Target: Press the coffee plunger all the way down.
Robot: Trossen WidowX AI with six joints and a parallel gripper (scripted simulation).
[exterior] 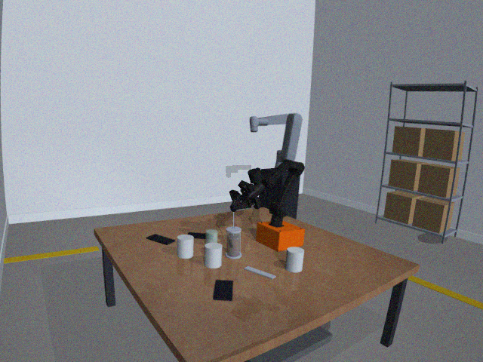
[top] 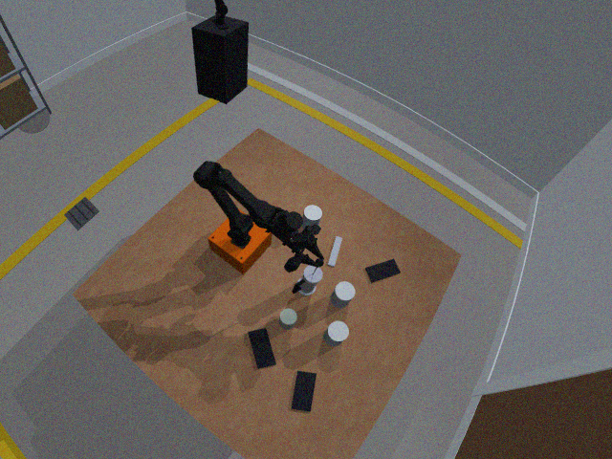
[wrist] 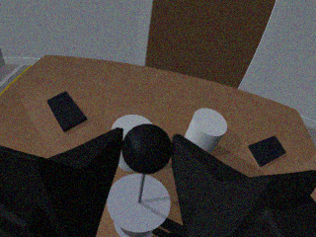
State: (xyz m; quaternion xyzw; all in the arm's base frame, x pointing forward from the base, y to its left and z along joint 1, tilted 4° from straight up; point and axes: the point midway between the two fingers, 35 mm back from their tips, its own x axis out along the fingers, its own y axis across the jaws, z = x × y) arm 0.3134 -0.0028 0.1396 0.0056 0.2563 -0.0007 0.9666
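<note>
Right now my gripper tip is 20 mm past the coffee press, 10 mm to the left of it and 130 mm above it. The rest, counted from my gripper tip: pale green cup 20 mm behind, 170 mm to the right, 210 mm below; white bar 10 mm ahead, 210 mm to the left, 250 mm below.
</note>
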